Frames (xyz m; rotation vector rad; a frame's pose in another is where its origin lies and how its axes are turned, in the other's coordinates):
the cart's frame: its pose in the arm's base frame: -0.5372 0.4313 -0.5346 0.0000 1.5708 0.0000
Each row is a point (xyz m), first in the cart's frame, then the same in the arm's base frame.
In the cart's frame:
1: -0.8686 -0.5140 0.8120
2: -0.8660 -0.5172 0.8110
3: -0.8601 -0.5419 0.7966
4: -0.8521 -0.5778 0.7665
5: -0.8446 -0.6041 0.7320
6: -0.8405 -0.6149 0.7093
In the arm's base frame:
1: 0.2748 -0.0827 0.3340
2: 0.2738 -0.0859 0.3314
3: 0.2594 -0.1106 0.3255
4: 0.2293 -0.1465 0.3175
5: 0.1948 -0.1728 0.3100
6: 0.1721 -0.1836 0.3059

